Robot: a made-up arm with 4 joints.
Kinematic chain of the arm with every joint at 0, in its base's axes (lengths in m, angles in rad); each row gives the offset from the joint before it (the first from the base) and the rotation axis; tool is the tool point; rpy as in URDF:
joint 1: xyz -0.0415 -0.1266 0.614 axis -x
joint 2: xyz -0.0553 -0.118 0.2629 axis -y
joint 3: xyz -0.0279 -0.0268 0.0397 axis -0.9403 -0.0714 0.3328
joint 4: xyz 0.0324 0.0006 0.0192 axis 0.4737 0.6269 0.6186
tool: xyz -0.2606 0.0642 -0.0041 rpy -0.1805 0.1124 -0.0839
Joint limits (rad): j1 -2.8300..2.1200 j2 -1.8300..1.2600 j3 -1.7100..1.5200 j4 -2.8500..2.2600
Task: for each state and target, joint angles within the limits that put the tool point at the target. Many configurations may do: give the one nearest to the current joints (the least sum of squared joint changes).
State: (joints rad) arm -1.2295 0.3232 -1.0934 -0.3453
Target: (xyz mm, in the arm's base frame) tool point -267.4 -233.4 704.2
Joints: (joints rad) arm -0.9787 0.9733 -0.6075 -0.3656
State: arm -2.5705 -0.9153 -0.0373 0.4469
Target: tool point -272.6 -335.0 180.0
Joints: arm -2.4782 -0.5723 0.0194 0.1338
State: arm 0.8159 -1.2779 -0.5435 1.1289
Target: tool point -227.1 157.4 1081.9
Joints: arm 1.1792 -0.7698 -1.0397 1.1710
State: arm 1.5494 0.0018 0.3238 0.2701
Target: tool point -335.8 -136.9 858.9
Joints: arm 0.7226 0.2239 0.9322 -0.1908
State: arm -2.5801 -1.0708 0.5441 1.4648
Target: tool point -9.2 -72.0 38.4
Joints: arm -2.5544 -0.8380 -0.0485 1.5783
